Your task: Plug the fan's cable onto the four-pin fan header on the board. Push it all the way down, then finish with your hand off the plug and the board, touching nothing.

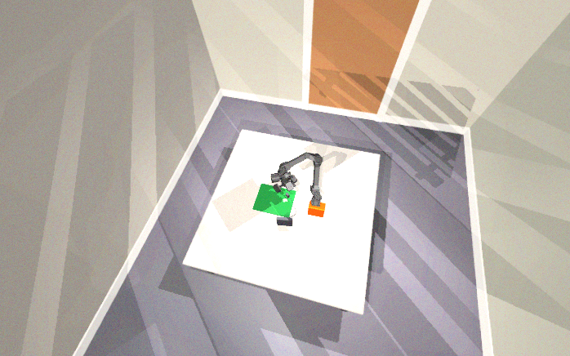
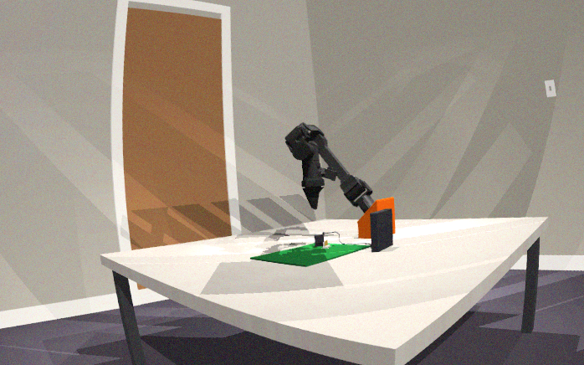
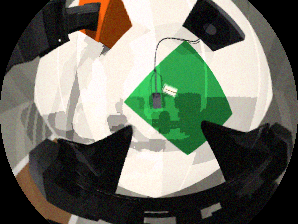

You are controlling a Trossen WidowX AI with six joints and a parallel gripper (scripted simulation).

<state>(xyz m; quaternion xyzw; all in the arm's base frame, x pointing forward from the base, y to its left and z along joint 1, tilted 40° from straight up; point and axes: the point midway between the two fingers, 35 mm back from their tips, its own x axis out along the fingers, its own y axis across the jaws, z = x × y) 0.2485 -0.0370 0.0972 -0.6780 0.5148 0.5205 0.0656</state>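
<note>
Right now the dark plug is 1 cm behind my gripper tip and 11 cm below it. Also, from my gripper tip: fan (2 cm behind, 23 cm to the left, 7 cm below); green board (9 cm ahead, 4 cm to the left, 15 cm below); pale header (4 cm to the left, 13 cm below).
</note>
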